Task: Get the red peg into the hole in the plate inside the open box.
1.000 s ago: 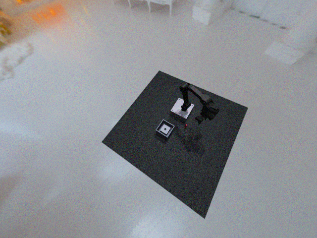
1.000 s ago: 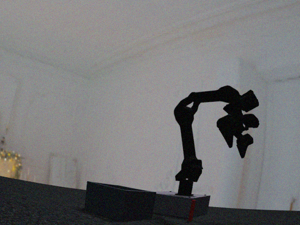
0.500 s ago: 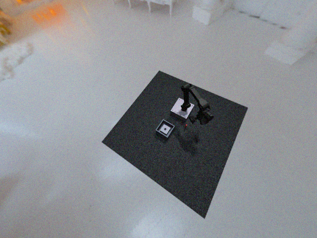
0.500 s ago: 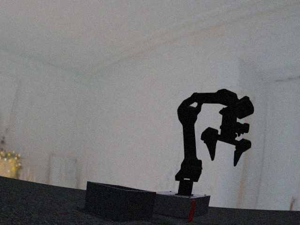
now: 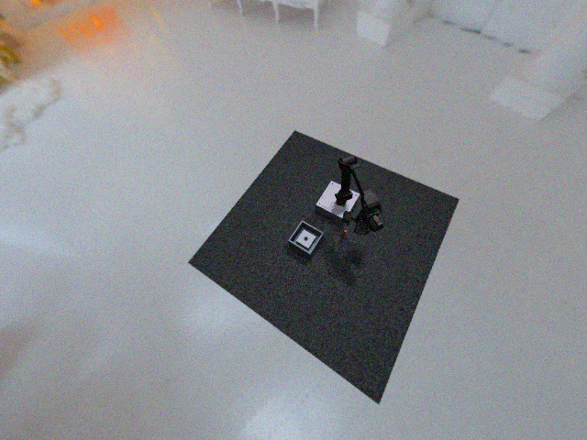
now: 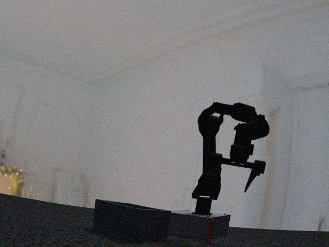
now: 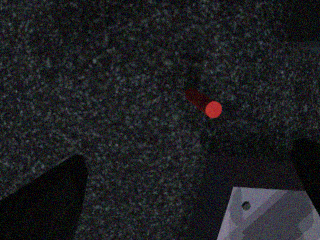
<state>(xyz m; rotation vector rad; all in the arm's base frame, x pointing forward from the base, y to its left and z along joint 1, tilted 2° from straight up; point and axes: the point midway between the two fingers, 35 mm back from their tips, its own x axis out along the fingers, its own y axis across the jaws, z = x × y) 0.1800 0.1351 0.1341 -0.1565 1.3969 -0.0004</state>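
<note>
My gripper tip is now 14 cm above the red peg and 4 cm to the left of it. From my gripper tip the other things lie so: box 25 cm to the right, 15 cm below, 13 cm ahead; plate 25 cm to the right, 13 cm below, 13 cm ahead.
</note>
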